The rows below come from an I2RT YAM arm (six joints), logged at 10 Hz.
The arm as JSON. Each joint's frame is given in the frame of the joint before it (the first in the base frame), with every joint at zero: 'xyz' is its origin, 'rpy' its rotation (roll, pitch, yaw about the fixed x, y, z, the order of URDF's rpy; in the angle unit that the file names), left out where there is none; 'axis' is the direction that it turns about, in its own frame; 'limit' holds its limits. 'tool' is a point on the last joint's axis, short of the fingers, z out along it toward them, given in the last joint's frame.
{
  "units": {
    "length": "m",
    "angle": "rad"
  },
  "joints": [
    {
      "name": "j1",
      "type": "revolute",
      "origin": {
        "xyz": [
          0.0,
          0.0,
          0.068
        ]
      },
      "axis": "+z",
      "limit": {
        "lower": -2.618,
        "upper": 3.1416
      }
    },
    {
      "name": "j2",
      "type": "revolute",
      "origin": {
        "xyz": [
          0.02,
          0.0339,
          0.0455
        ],
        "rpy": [
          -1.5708,
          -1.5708,
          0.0
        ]
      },
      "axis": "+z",
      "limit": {
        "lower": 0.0,
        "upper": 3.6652
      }
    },
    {
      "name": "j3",
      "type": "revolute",
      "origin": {
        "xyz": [
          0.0,
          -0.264,
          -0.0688
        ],
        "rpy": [
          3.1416,
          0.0,
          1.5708
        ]
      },
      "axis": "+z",
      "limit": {
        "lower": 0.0,
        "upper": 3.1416
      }
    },
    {
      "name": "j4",
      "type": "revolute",
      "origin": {
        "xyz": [
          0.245,
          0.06,
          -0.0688
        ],
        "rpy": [
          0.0,
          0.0,
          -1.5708
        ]
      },
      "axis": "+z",
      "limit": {
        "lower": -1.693,
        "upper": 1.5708
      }
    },
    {
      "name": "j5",
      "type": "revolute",
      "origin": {
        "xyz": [
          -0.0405,
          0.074,
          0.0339
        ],
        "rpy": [
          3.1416,
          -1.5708,
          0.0
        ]
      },
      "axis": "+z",
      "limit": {
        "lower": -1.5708,
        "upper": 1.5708
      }
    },
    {
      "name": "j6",
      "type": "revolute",
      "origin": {
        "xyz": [
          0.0,
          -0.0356,
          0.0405
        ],
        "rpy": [
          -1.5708,
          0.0,
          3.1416
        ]
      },
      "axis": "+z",
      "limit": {
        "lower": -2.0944,
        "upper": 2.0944
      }
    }
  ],
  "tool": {
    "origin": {
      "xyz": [
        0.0,
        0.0,
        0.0
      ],
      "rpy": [
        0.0,
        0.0,
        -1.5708
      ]
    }
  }
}
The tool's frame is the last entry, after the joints.
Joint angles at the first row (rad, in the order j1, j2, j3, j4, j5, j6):
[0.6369, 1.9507, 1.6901, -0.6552, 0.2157, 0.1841]
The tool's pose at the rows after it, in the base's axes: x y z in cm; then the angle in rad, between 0 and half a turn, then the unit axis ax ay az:
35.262, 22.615, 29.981, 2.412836, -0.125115, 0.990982, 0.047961
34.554, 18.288, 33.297, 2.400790, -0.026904, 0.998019, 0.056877
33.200, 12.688, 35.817, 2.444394, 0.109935, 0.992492, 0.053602
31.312, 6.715, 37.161, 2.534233, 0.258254, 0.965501, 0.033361
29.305, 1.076, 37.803, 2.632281, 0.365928, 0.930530, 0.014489
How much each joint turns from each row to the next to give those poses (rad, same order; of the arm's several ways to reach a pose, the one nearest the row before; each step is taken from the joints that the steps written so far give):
[-0.0477, -0.0855, 0.0001, -0.0347, 0.0088, 0.0709]
[-0.0820, -0.1022, -0.0001, -0.0873, 0.0011, 0.1129]
[-0.1198, -0.1003, 0.0000, -0.1469, -0.0007, 0.1610]
[-0.1518, -0.0778, 0.0000, -0.1774, -0.0046, 0.1640]
[-0.1770, -0.0512, 0.0000, -0.1461, -0.0393, 0.0706]

